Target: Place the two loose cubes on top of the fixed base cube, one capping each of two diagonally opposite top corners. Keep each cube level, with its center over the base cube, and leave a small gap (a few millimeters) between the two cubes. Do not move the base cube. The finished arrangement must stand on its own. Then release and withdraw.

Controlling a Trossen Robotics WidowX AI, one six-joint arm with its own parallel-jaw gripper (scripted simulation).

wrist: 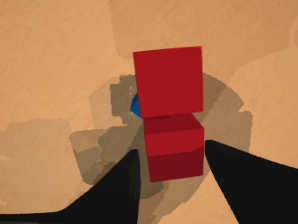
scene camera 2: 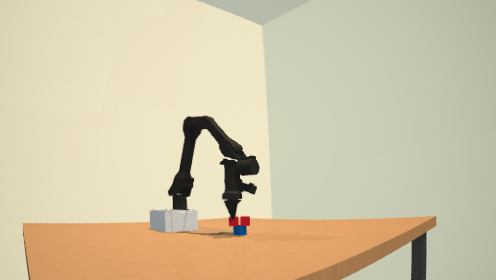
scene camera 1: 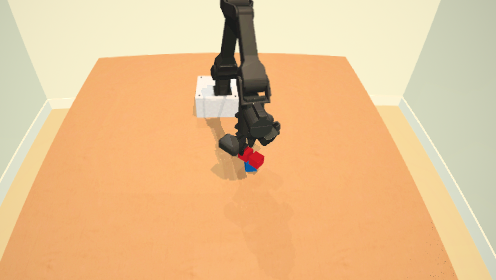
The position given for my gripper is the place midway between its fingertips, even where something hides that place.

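Wrist view: my gripper [wrist: 172,151], a red cube [wrist: 169,80] and another red cube [wrist: 174,144]. Scene camera 1: my gripper [scene camera 1: 245,151]. Scene camera 2: my gripper again [scene camera 2: 233,218].
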